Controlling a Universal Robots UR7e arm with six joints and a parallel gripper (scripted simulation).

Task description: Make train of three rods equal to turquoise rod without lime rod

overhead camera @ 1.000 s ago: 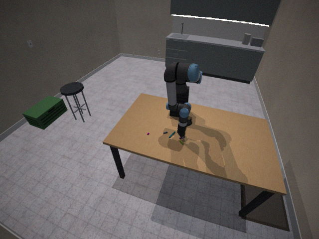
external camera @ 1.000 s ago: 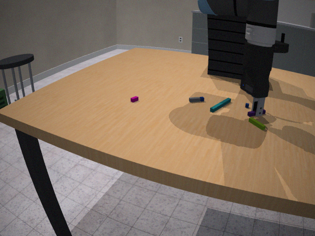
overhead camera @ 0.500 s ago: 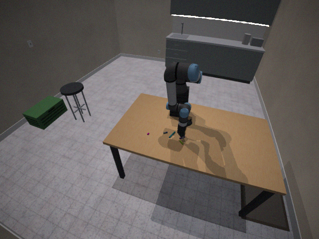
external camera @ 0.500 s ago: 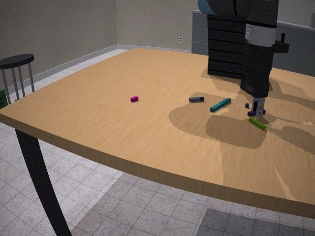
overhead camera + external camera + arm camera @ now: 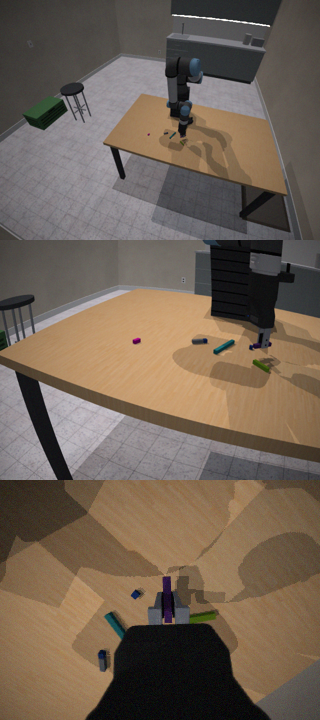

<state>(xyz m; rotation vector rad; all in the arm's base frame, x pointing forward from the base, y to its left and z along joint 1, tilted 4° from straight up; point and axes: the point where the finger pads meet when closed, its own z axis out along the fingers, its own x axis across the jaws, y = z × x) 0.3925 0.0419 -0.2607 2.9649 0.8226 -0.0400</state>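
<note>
Now: the grey rod 4 cm behind my hand, 17 cm to the right of it and 4 cm below it. From my hand the other things lie so: turquoise rod (3 cm behind, 10 cm to the right, 4 cm below); then lime rod (6 cm ahead, 1 cm to the right, 4 cm below); then purple rod (1 cm below).
</note>
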